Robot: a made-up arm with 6 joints.
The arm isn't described. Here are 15 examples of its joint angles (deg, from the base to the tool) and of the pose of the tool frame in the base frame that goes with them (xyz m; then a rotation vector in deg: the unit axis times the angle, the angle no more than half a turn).
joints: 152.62 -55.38 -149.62 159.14 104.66 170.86
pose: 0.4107 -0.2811 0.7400 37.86 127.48 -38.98
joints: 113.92 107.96 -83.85 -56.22 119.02 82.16
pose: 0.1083 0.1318 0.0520 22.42 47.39 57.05
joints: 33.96 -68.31 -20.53 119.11 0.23 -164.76
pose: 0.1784 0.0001 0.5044 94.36 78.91 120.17
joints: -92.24 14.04 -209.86 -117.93 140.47 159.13
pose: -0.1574 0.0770 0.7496 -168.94 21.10 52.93
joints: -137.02 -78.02 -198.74 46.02 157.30 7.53
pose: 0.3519 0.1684 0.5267 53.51 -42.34 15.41
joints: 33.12 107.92 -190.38 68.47 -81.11 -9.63
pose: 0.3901 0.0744 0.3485 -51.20 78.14 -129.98
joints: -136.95 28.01 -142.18 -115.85 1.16 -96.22
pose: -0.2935 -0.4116 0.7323 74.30 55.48 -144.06
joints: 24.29 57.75 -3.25 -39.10 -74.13 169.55
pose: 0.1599 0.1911 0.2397 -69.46 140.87 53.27
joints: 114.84 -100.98 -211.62 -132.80 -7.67 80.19
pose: 0.1388 -0.5324 0.1729 18.91 142.94 -64.75
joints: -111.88 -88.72 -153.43 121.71 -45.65 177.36
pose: 0.0185 0.4677 0.5871 -46.94 -14.99 26.98
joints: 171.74 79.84 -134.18 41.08 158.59 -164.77
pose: -0.3288 -0.0585 0.2476 89.09 -3.00 115.85
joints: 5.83 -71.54 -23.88 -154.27 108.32 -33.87
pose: 0.0437 -0.0718 0.7380 32.53 -13.37 -30.08
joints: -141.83 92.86 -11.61 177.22 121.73 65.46
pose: -0.0330 -0.0373 0.0525 139.39 -34.60 -29.88
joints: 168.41 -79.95 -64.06 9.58 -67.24 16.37
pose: 0.3232 -0.0359 0.7414 0.15 32.12 10.68
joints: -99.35 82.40 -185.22 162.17 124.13 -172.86
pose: -0.0143 -0.4362 0.6383 -14.87 53.26 85.04
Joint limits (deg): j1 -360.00..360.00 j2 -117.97..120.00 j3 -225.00..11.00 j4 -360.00..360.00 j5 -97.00..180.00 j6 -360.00..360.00
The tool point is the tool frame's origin. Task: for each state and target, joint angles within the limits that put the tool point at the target. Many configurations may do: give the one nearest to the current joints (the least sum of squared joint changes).
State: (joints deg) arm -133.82 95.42 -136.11 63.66 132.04 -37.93
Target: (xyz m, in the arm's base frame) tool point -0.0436 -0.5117 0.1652
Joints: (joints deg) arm -113.99 91.86 -146.82 74.84 107.86 -37.93
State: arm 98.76 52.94 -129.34 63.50 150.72 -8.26
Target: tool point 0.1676 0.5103 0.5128
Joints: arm 54.03 51.22 -145.02 70.81 107.33 -8.26
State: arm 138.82 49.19 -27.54 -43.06 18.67 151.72
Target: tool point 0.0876 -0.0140 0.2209
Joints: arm 153.66 64.79 -5.13 -46.80 49.30 151.72
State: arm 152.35 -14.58 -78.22 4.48 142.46 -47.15
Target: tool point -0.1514 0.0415 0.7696
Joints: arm 154.17 -32.56 -114.65 9.11 114.57 -47.15
